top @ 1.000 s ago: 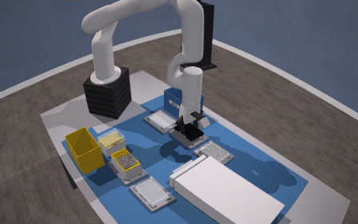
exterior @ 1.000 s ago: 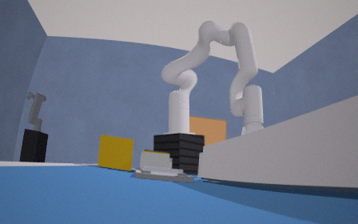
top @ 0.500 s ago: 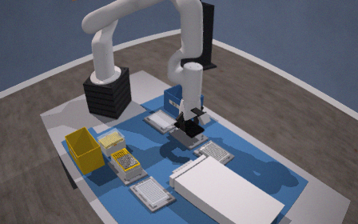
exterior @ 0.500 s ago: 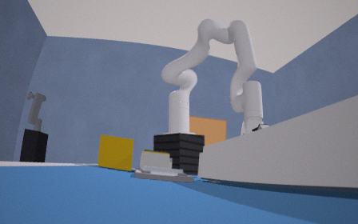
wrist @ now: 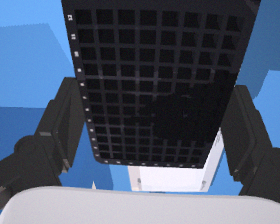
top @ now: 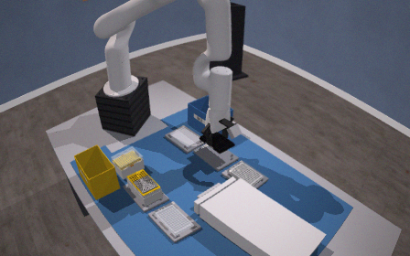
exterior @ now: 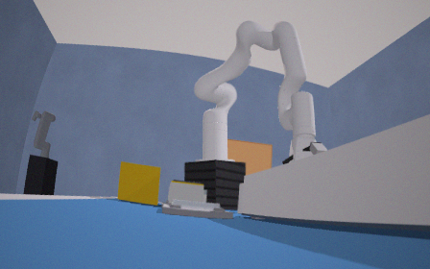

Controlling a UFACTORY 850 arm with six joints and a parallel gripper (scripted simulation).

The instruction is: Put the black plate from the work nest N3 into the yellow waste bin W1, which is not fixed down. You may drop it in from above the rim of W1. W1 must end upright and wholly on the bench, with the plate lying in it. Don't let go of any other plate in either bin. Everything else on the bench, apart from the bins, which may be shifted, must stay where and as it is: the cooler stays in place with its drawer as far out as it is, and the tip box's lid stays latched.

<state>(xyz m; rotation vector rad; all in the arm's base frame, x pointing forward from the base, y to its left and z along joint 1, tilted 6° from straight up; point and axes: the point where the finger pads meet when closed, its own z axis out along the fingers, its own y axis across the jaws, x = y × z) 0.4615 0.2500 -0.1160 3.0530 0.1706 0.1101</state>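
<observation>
My gripper is now 9 cm above the grey nest. The rest, counted from my hand: yellow-rimmed tip box: 38 cm to the right, 5 cm ahead, 4 cm below; blue bin: 20 cm behind, 10 cm to the left, 6 cm below; black plate: 1 cm below.
</observation>
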